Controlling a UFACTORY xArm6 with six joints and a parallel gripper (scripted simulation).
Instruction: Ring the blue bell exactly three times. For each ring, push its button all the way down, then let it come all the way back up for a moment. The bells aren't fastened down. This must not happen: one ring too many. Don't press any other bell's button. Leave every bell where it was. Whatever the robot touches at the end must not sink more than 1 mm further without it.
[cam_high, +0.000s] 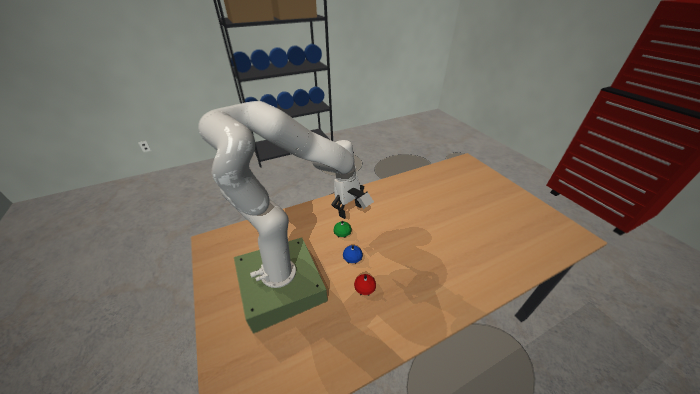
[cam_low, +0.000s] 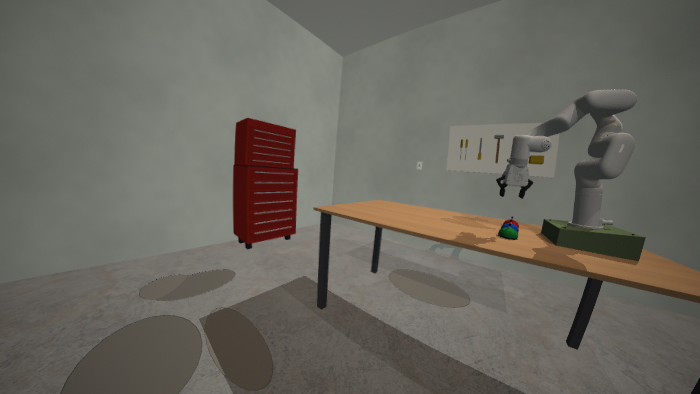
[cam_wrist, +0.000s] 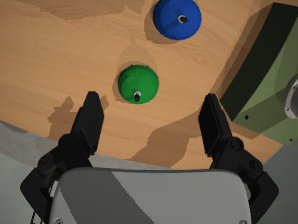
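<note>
Now: hand 30 mm past the blue bell, 70 mm to the left of it and 160 mm above it. Round my hand: red bell (60 mm behind, 220 mm to the right, 160 mm below); green bell (80 mm to the left, 160 mm below).
</note>
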